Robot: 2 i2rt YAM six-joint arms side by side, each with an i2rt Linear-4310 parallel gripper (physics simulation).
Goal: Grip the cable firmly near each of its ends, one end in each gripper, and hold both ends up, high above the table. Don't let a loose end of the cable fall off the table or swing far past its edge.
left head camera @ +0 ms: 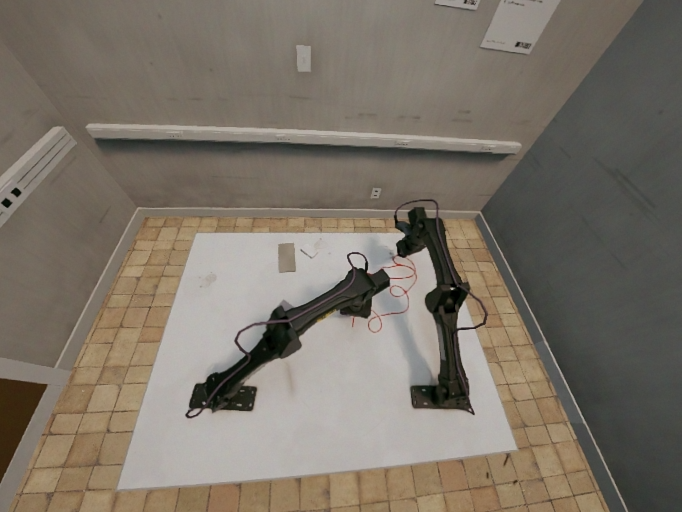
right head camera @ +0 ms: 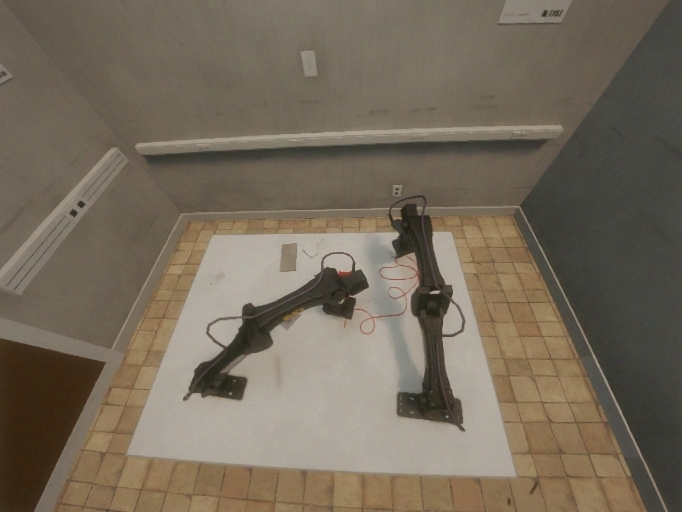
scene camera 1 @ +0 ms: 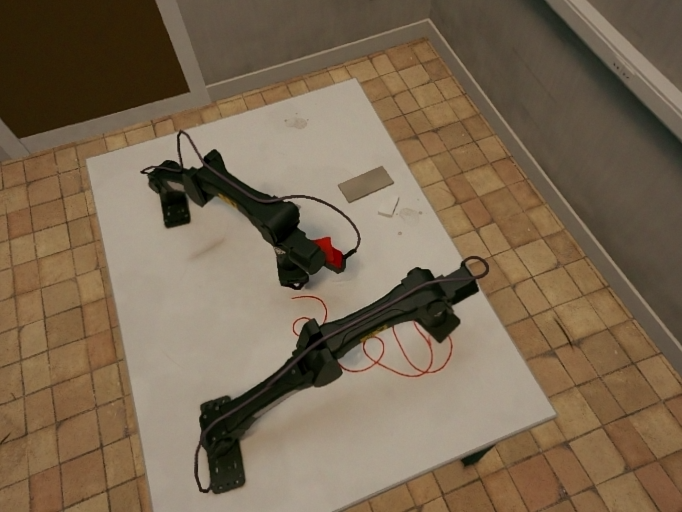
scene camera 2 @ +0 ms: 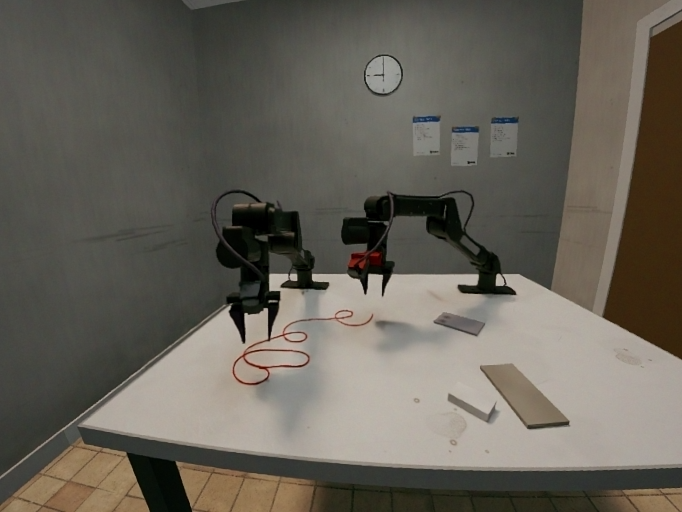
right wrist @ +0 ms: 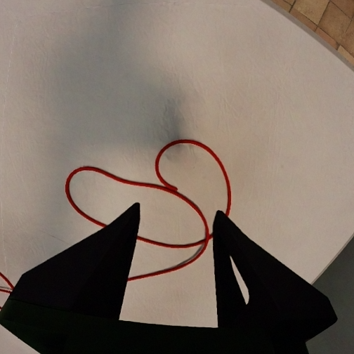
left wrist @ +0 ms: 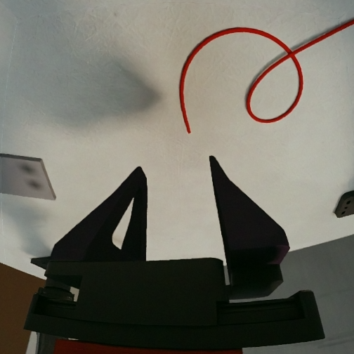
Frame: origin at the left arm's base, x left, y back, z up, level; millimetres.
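Seen in the pictures: left gripper, fingertip midpoint: [left head camera: 353,313] [right head camera: 342,313] [scene camera 1: 297,280] [scene camera 2: 374,295]; right gripper, fingertip midpoint: [left head camera: 402,253] [right head camera: 402,253] [scene camera 1: 437,327] [scene camera 2: 256,342]; left arm's base, origin of the base link: [left head camera: 224,397] [right head camera: 218,385] [scene camera 1: 173,198] [scene camera 2: 485,290]; right arm's base, origin of the base link: [left head camera: 439,397] [right head camera: 429,407] [scene camera 1: 222,443] [scene camera 2: 305,285].
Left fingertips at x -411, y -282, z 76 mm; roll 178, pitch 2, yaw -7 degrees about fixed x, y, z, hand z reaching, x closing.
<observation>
Pixels of each thing's middle, then the offset from my left fingertips to it. Level surfaces: height alone.
- white table, its level: dz -76 mm
- grey plate with two dark spots, body centre: [scene camera 2: 458,322] [left head camera: 288,315] [right head camera: 283,313] dz -73, dx +244, dy -2 mm
- flat brownish board, body centre: [scene camera 2: 518,391] [scene camera 1: 365,184] [left head camera: 286,257] [right head camera: 288,257] dz -72, dx +291, dy -269 mm
- small white block, body centre: [scene camera 2: 471,400] [scene camera 1: 388,205] [left head camera: 309,251] [right head camera: 310,251] dz -67, dx +195, dy -307 mm
The thin red cable [left head camera: 408,303] [scene camera 1: 326,308] [scene camera 2: 308,358] lies in loops on the white table [scene camera 2: 341,418]. My left gripper [scene camera 2: 374,294] [left wrist: 175,166] is partly open and empty, fingers pointing down above the table. In the left wrist view one cable end [left wrist: 189,131] lies just beyond its fingertips, beside a small loop. My right gripper [scene camera 2: 256,340] [right wrist: 177,213] is also partly open and empty, above the larger loops. In the right wrist view the other cable end [right wrist: 175,188] lies against a cable strand, just beyond the fingertips. Neither gripper holds the cable.
A grey plate with two dark spots [scene camera 2: 458,323] [left wrist: 27,177] lies near the left arm. A flat brownish board [left head camera: 286,257] [scene camera 1: 365,184] [scene camera 2: 523,394] and a small white block [scene camera 2: 472,401] lie toward the far edge in the head views. The table's edge crosses the right wrist view's upper right.
</observation>
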